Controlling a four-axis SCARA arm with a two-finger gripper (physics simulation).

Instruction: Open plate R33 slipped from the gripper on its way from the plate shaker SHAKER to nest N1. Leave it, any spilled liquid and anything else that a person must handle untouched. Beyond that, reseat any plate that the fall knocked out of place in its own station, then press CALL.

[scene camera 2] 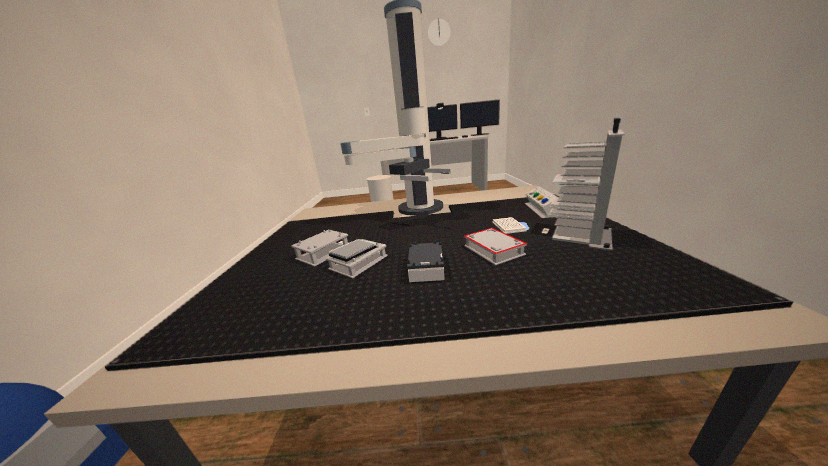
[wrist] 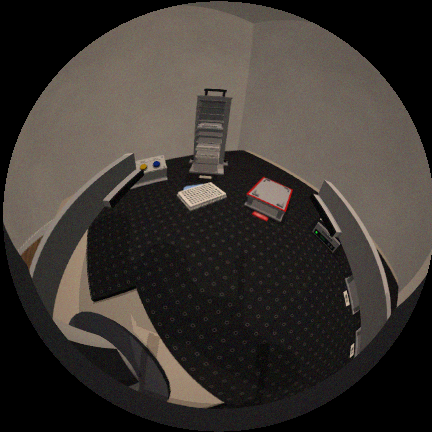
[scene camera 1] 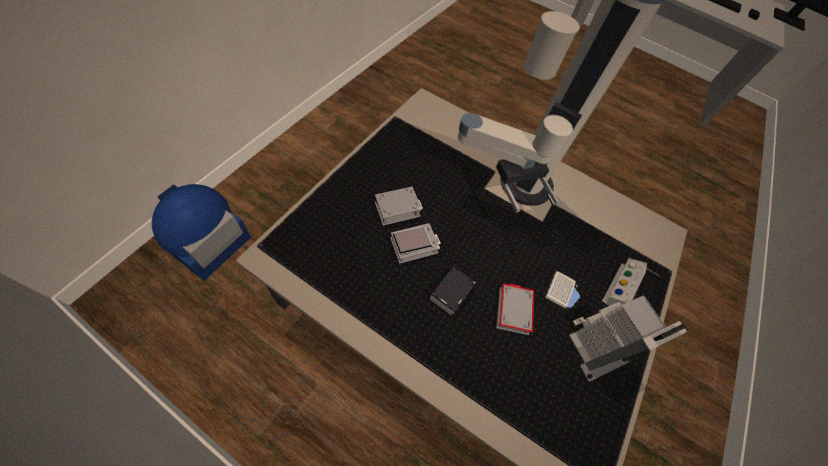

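Pixels of known places: gripper, fingertip midpoint: (scene camera 2: 440,174) (wrist: 230,168) (scene camera 1: 537,207); arm's base, origin of the base link: (scene camera 2: 420,208) (scene camera 1: 526,183).
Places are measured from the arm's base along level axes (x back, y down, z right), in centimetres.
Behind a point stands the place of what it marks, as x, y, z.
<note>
Plate R33, a white well plate (scene camera 1: 562,288) @(-41.6, -2.7, -33.6) (scene camera 2: 508,224) @(-42.7, -2.6, -33.0) (wrist: 201,195) @(-41.0, -2.6, -32.0), lies on the mat with a blue spill (scene camera 1: 573,297) @(-41.7, -1.4, -39.1) (scene camera 2: 524,225) @(-46.5, -2.7, -37.8) (wrist: 192,187) @(-40.7, -2.7, -37.2) at its edge. My gripper (scene camera 1: 535,206) @(-29.5, -22.6, -8.8) (scene camera 2: 438,174) @(-29.5, -22.6, -8.8) (wrist: 230,168) @(-29.5, -22.6, -8.8) is open and empty, above the mat near the arm's column. A tall plate rack (scene camera 2: 605,191) @(-64.3, -19.0, -53.0) (wrist: 227,130) @(-63.1, -18.5, -51.8) holds several plates; in scene camera 2 one at mid-height (scene camera 2: 574,180) @(-57.1, -21.4, -47.9) juts out farther than the shelves. A plate with pinkish wells (scene camera 1: 413,239) @(-61.0, -7.6, 24.3) (scene camera 2: 353,249) @(-62.9, -7.7, 24.1) sits on a grey nest. The button box (scene camera 1: 625,281) @(-27.5, -8.5, -52.6) (scene camera 2: 540,200) @(-32.8, -7.6, -50.5) (wrist: 152,171) @(-30.8, -5.7, -50.3) has coloured buttons; its lettering is unreadable.
A red-edged station (scene camera 1: 516,307) @(-60.9, -5.3, -21.2) (scene camera 2: 495,240) @(-61.5, -5.3, -21.8) (wrist: 270,193) @(-58.5, -5.3, -20.8) stands between R33 and a dark device (scene camera 1: 453,288) @(-68.8, -6.7, 1.5) (scene camera 2: 425,254) @(-69.4, -6.8, 1.5) (wrist: 326,237) @(-61.3, -3.9, 1.3). A grey nest without a plate (scene camera 1: 398,202) @(-49.8, -6.9, 38.9) (scene camera 2: 320,244) @(-54.2, -6.9, 37.7) stands at the left. A small white tag (scene camera 1: 579,321) (scene camera 2: 545,230) @(-49.2, -1.5, -44.6) (wrist: 205,177) @(-49.4, -1.3, -43.8) lies before the rack.
</note>
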